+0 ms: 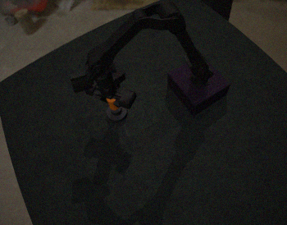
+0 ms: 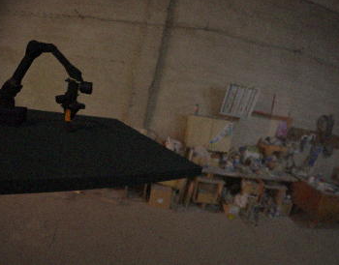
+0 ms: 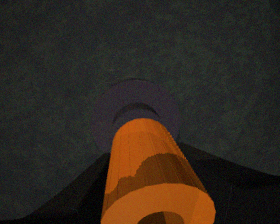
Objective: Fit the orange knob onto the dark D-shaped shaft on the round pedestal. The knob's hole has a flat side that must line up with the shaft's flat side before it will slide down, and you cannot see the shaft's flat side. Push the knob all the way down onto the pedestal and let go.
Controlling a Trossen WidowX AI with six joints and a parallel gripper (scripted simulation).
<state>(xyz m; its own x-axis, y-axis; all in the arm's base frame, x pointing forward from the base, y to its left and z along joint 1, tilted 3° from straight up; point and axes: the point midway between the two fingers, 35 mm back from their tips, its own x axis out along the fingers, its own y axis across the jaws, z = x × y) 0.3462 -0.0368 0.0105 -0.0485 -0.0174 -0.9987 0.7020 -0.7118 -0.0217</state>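
My gripper tip is now 2 cm below the orange knob. The rest, counted from my gripper tip: dark shaft (4 cm below).
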